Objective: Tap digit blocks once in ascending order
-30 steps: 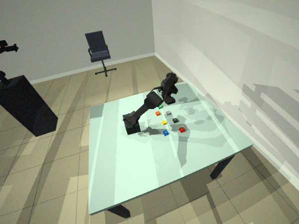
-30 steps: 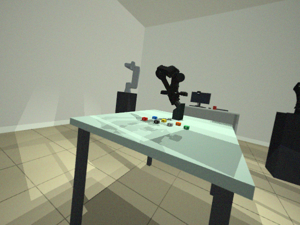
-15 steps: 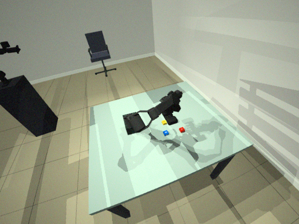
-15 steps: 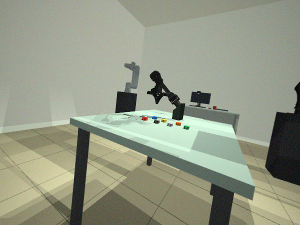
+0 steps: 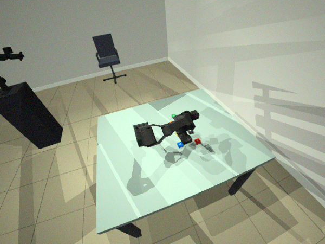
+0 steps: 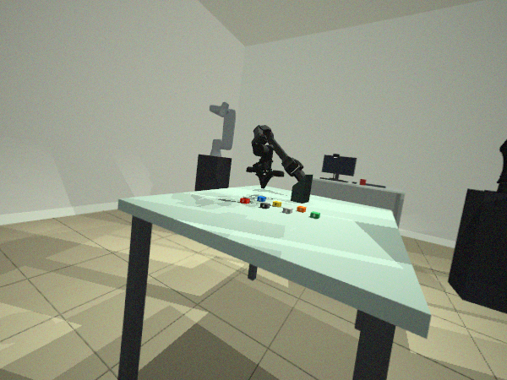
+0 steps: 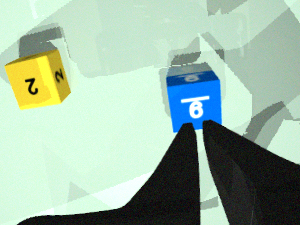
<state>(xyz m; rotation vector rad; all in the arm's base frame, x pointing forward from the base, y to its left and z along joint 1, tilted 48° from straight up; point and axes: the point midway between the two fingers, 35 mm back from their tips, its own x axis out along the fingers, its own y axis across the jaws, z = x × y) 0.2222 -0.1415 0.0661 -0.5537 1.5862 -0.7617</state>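
Right now my gripper tip is 5 cm above the blue block and 1 cm past it. From my gripper tip the other things lie so: black block (12 cm ahead, 7 cm to the left, 5 cm below); yellow block (9 cm to the left, 5 cm below, 3 cm ahead); red block (11 cm ahead, 5 cm below, 3 cm to the right).
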